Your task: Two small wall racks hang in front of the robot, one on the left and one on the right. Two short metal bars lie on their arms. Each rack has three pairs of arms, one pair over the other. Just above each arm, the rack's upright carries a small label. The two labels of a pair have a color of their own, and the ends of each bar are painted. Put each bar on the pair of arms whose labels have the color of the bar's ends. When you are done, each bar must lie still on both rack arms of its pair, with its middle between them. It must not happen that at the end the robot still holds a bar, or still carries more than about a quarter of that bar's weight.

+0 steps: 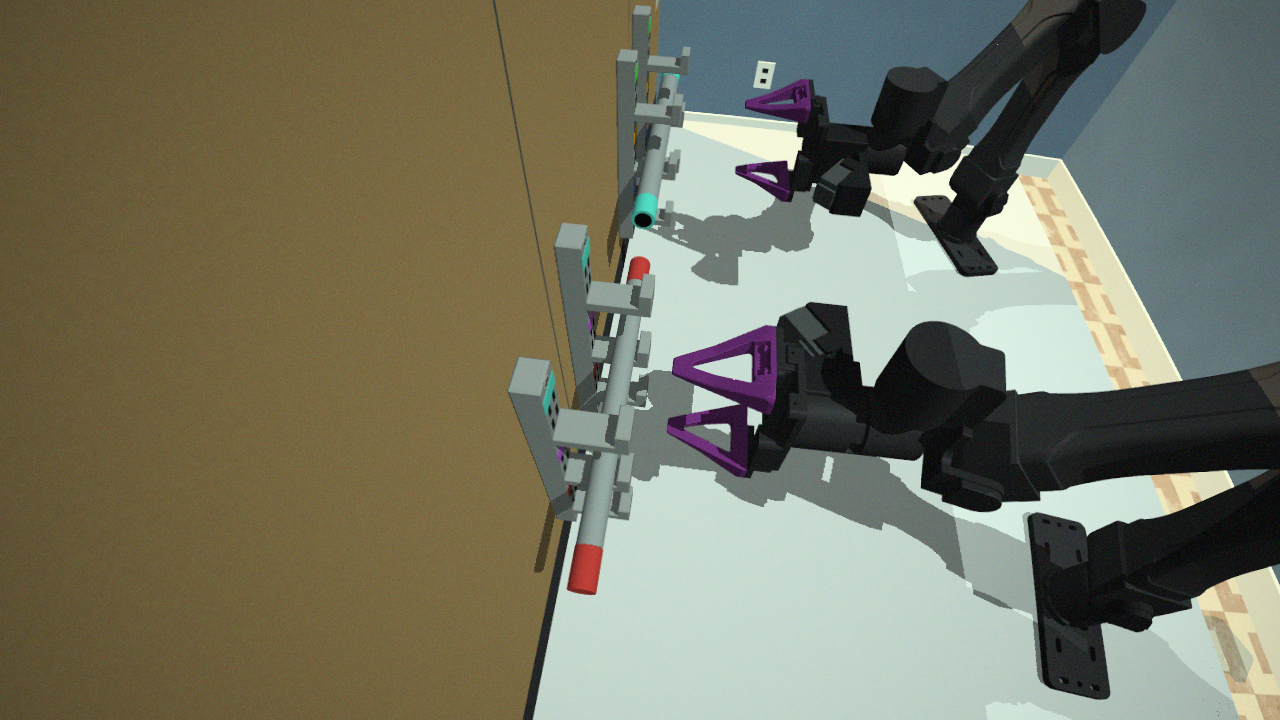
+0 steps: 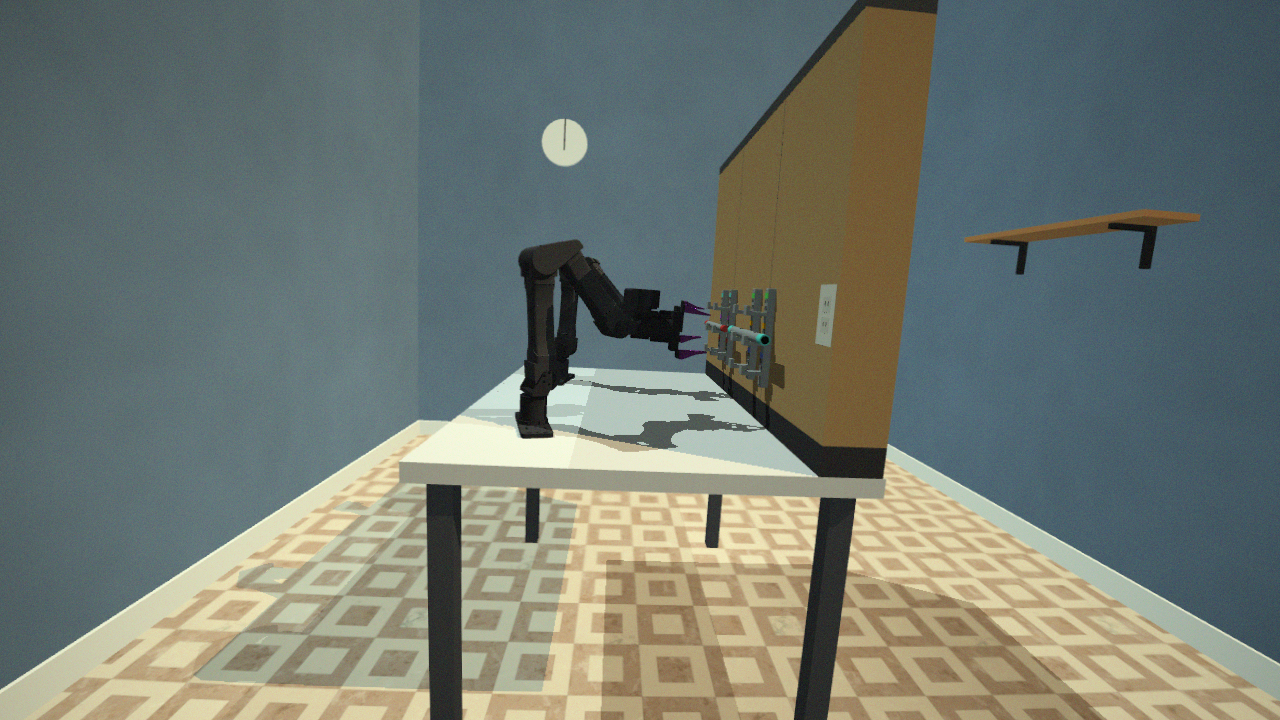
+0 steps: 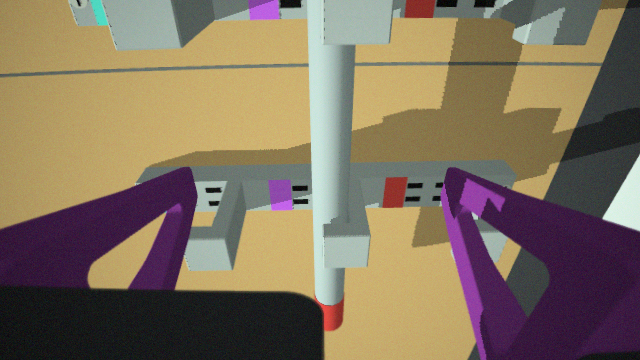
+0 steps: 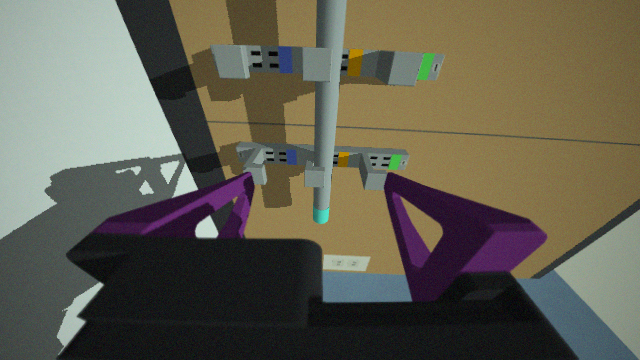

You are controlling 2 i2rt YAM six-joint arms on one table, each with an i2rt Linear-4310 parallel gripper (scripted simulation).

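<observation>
My left gripper is visible, image 3 included. My right gripper is visible, image 4 included. A red-ended bar and a cyan-ended bar are present in the scene as well.
</observation>
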